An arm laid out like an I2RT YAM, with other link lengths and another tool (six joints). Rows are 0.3 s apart.
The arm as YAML. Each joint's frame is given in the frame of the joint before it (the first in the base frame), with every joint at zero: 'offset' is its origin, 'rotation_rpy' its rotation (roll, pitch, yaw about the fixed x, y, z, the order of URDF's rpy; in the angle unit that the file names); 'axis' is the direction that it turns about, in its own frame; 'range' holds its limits. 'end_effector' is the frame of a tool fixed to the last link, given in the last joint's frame.
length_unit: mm
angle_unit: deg
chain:
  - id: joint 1
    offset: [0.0, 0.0, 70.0]
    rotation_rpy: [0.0, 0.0, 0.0]
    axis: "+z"
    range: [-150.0, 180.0]
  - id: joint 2
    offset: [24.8, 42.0, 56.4]
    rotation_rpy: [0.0, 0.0, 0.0]
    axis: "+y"
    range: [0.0, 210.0]
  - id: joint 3
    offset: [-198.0, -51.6, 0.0]
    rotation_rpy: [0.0, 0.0, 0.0]
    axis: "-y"
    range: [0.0, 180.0]
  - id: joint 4
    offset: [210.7, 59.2, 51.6]
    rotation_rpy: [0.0, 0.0, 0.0]
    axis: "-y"
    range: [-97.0, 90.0]
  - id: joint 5
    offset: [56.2, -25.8, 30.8]
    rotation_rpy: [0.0, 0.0, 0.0]
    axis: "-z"
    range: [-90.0, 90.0]
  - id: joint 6
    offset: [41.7, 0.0, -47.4]
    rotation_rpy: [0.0, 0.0, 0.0]
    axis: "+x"
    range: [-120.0, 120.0]
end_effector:
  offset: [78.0, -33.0, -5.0]
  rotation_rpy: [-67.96, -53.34, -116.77]
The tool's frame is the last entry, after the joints.
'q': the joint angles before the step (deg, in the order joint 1, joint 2, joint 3, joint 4, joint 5, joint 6). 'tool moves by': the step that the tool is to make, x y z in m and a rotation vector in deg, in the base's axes. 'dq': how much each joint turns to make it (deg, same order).
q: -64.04 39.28 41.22 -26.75 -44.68 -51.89
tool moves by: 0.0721 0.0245 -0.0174 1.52 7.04 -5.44
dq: 32.73 15.37 4.75 10.66 36.57 13.30
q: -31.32 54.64 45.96 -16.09 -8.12 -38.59
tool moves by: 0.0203 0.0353 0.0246 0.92 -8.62 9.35
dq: 6.27 -1.80 0.19 5.81 -4.63 3.51
